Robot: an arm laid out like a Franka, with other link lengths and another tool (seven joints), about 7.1 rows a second.
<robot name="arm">
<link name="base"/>
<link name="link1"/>
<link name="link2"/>
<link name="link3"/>
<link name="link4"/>
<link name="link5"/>
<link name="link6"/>
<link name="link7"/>
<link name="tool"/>
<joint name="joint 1" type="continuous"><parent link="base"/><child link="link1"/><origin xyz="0 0 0.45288" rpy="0 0 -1.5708"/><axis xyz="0 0 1"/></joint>
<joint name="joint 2" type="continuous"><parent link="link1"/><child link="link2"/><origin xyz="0 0 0" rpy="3.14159 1.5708 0"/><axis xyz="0 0 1"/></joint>
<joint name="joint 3" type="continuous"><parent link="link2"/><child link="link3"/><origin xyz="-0.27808 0 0" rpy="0 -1.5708 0"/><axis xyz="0 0 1"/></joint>
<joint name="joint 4" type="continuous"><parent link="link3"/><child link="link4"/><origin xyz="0 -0.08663 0" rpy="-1.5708 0 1.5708"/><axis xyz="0 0 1"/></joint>
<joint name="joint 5" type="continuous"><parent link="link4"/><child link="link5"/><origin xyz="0.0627 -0.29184 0" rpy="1.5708 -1.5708 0"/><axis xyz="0 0 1"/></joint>
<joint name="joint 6" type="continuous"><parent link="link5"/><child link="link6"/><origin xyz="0 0 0" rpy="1.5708 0 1.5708"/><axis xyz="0 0 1"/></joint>
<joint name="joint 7" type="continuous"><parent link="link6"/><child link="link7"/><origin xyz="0.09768 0 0" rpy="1.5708 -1.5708 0"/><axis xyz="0 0 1"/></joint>
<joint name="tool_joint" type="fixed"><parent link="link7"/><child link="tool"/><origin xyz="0.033 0.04 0.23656" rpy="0.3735 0 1.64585"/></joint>
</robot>
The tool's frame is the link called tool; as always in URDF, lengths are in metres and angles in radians. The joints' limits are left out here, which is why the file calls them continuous.
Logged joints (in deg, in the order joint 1, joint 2, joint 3, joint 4, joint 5, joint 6, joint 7), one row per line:
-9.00, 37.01, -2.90, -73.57, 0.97, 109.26, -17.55
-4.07, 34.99, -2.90, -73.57, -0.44, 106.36, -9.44
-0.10, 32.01, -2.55, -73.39, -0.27, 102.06, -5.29
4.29, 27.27, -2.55, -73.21, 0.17, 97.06, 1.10
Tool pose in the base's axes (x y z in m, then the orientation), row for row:
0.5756, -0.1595, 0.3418, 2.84, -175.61, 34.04
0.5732, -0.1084, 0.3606, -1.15, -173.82, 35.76
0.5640, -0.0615, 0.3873, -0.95, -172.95, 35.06
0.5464, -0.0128, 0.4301, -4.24, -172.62, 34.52
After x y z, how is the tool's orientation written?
As a rotation vector, in degrees.
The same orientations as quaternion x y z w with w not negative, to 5 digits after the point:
0.01587, -0.98156, 0.19026, 0.00959
-0.00648, -0.97923, 0.20146, 0.02213
-0.00538, -0.97959, 0.19858, 0.03080
-0.02406, -0.97973, 0.19592, 0.03412

